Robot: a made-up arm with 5 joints.
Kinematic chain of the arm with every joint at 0, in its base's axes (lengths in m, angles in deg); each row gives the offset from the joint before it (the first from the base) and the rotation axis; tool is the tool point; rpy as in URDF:
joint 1: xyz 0.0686 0 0.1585 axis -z
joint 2: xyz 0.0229 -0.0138 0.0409 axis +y
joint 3: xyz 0.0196 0 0.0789 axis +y
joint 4: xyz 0.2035 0 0.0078 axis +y
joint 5: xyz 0.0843 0.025 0 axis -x
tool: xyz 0 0 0 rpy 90 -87.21 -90
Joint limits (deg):
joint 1: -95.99..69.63
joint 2: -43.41..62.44
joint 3: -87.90..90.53
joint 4: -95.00..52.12
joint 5: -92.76..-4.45
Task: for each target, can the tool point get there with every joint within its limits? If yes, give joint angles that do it. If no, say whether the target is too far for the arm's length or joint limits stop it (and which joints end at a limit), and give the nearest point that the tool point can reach.
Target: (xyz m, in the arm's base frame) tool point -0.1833 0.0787 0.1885
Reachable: no: joint limits stop it (at a limit: joint 2, joint 3) | nearest point -0.0796 0.0463 0.1484 | short by 0.116 m
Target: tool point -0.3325 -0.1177 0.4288
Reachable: no: too far | nearest point -0.1634 -0.0681 0.4214 | short by 0.176 m
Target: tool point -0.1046 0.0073 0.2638
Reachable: no: joint limits stop it (at a limit: joint 2, joint 3, joint 4) | nearest point -0.1470 0.0091 0.3569 | short by 0.102 m
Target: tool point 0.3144 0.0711 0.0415
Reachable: yes | joints -13.62 49.29 20.98 -66.46 -78.34
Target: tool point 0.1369 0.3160 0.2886
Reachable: yes | joints -75.81 9.47 2.90 -49.25 -27.83
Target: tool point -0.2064 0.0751 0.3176
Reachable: no: joint limits stop it (at a limit: joint 2, joint 3) | nearest point -0.1473 0.0590 0.3658 | short by 0.078 m
